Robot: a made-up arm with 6 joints. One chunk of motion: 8 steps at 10 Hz.
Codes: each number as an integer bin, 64 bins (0 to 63) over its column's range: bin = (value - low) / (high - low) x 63, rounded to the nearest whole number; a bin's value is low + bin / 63 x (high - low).
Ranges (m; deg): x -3.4..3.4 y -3.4..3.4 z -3.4..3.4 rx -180..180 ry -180..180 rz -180..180
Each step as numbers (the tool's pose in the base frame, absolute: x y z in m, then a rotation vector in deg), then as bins.
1 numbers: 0.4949 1.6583 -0.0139 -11.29 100.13 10.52
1 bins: 36 47 31 30 49 33
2 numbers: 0.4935 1.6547 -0.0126 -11.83 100.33 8.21
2 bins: 36 47 31 29 49 33
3 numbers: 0.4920 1.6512 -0.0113 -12.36 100.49 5.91
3 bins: 36 47 31 29 49 33
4 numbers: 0.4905 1.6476 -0.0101 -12.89 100.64 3.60
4 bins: 36 47 31 29 49 32
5 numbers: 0.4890 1.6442 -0.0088 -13.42 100.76 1.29
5 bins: 36 47 31 29 49 32
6 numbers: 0.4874 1.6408 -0.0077 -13.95 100.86 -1.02
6 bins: 36 47 31 29 49 31
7 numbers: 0.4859 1.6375 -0.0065 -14.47 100.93 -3.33
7 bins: 36 47 31 29 49 31
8 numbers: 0.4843 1.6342 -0.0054 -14.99 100.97 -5.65
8 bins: 36 47 31 29 49 31
